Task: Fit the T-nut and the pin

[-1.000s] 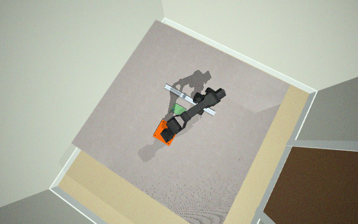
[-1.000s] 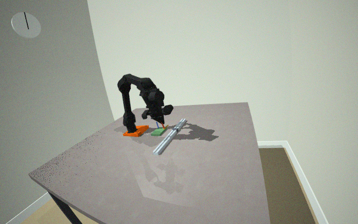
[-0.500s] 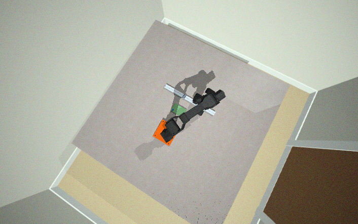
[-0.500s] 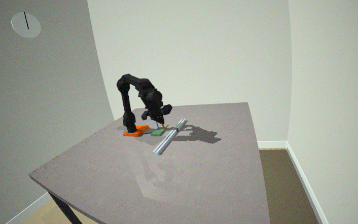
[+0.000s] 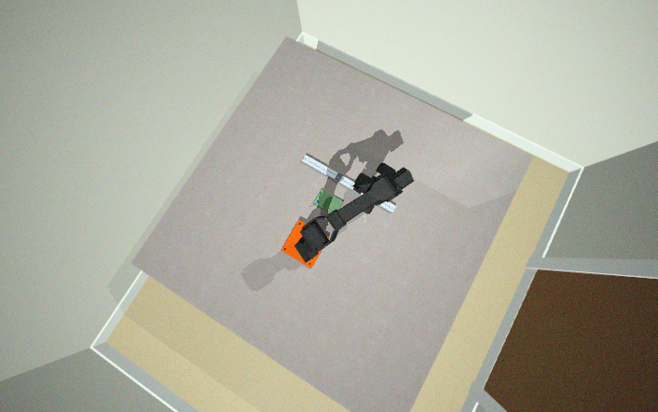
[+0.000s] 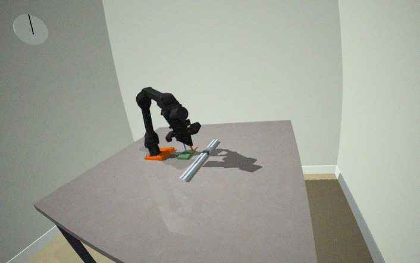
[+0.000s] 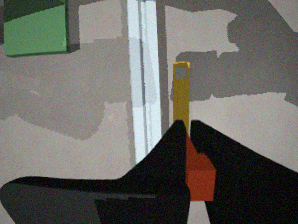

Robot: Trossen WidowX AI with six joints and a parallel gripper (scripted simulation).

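Now: the brass T-nut 1 cm to the left of my gripper tip. The rest, counted from my gripper tip: blue pin (17 cm to the left, 14 cm behind, 9 cm below); then green tray (15 cm to the left, 12 cm behind, 11 cm below); then aluminum rail (12 cm to the left, 11 cm below, 1 cm ahead).
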